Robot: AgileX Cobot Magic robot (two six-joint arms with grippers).
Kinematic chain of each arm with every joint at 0, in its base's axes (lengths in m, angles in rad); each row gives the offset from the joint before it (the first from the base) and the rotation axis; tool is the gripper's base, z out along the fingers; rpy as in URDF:
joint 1: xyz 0 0 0.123 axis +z
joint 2: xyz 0 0 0 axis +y
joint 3: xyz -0.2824 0 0.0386 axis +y
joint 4: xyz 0.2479 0 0.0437 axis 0.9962 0 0.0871
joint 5: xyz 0 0 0 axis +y
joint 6: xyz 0.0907 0 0.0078 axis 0.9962 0 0.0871
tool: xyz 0 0 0 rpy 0 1.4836 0
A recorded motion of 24 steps. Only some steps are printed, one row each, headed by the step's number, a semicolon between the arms.
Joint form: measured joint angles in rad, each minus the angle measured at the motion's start. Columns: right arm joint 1, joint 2, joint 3, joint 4, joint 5, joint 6; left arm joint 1, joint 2, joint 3, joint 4, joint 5, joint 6.
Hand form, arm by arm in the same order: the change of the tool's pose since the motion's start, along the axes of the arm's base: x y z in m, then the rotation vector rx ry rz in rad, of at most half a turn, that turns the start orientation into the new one. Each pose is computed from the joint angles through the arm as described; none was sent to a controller.
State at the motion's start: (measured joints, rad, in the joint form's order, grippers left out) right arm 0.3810 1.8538 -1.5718 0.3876 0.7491 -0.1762; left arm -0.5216 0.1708 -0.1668 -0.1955 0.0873 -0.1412
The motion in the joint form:
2: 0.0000 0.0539 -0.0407 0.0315 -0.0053 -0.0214; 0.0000 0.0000 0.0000 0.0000 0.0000 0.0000
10: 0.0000 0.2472 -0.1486 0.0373 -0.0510 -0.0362; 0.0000 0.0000 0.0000 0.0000 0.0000 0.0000
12: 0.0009 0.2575 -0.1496 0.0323 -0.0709 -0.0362; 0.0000 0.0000 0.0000 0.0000 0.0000 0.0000
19: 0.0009 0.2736 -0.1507 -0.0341 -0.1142 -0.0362; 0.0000 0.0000 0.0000 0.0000 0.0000 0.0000
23: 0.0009 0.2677 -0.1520 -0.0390 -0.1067 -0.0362; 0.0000 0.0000 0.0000 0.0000 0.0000 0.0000
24: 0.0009 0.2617 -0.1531 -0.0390 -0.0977 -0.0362; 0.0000 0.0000 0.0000 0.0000 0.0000 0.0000
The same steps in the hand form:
2: 0.0116 0.0064 -0.0096 0.0155 0.0090 0.0079; 0.0000 0.0000 0.0000 0.0000 0.0000 0.0000
10: 0.0493 0.0205 -0.0628 -0.0062 0.0431 -0.0006; 0.0000 0.0000 0.0000 0.0000 0.0000 0.0000
12: 0.0518 0.0211 -0.0666 -0.0094 0.0322 -0.0062; 0.0000 0.0000 0.0000 0.0000 0.0000 0.0000
19: 0.0576 0.0184 -0.0733 -0.0632 -0.0167 -0.0026; 0.0000 0.0000 0.0000 0.0000 0.0000 0.0000
23: 0.0568 0.0180 -0.0705 -0.0667 -0.0184 0.0014; 0.0000 0.0000 0.0000 0.0000 0.0000 0.0000
24: 0.0557 0.0178 -0.0677 -0.0663 -0.0169 0.0044; 0.0000 0.0000 0.0000 0.0000 0.0000 0.0000

